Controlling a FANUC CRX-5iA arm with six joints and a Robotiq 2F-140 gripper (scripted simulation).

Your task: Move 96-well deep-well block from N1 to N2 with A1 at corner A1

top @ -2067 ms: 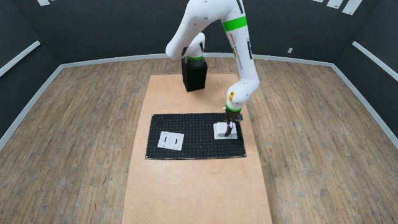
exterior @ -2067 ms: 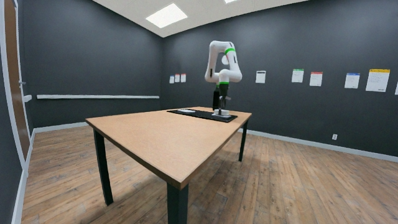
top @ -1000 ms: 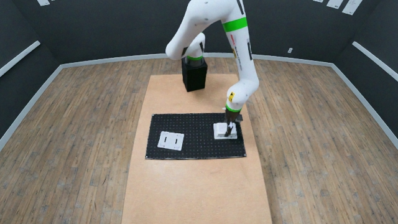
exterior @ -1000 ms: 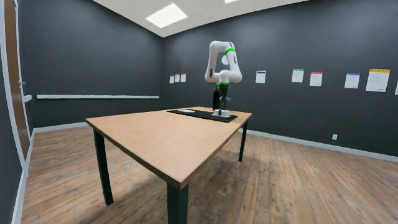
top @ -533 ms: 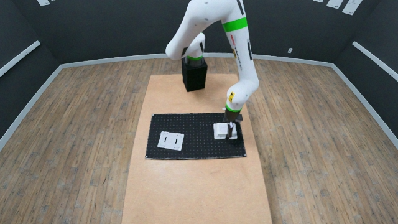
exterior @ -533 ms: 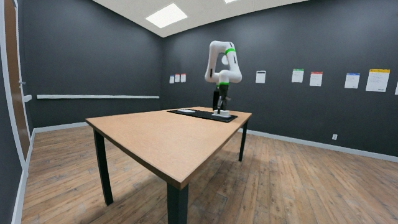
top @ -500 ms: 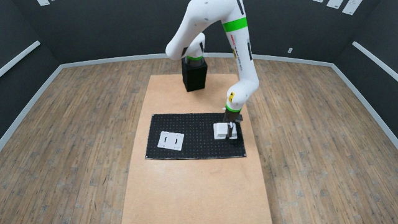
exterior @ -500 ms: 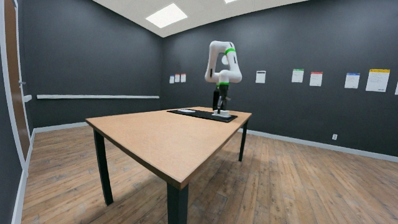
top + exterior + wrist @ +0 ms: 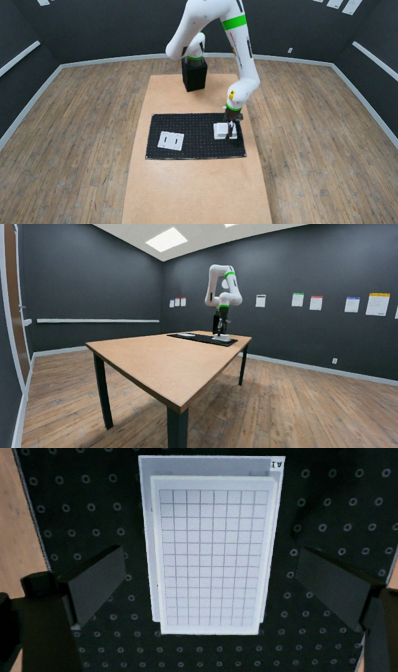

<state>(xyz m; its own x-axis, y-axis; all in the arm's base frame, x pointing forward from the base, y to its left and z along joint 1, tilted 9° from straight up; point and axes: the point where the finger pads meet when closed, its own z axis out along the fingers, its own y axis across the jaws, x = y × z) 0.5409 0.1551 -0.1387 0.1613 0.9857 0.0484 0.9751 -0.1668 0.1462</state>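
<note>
My gripper is now 20 mm above the 96-well deep-well block. Also, from my hand: A1 label (70 mm ahead, 70 mm to the left, 40 mm below); plate nest N2 (50 mm below); plate nest N1 (10 mm ahead, 400 mm to the right, 50 mm below).
</note>
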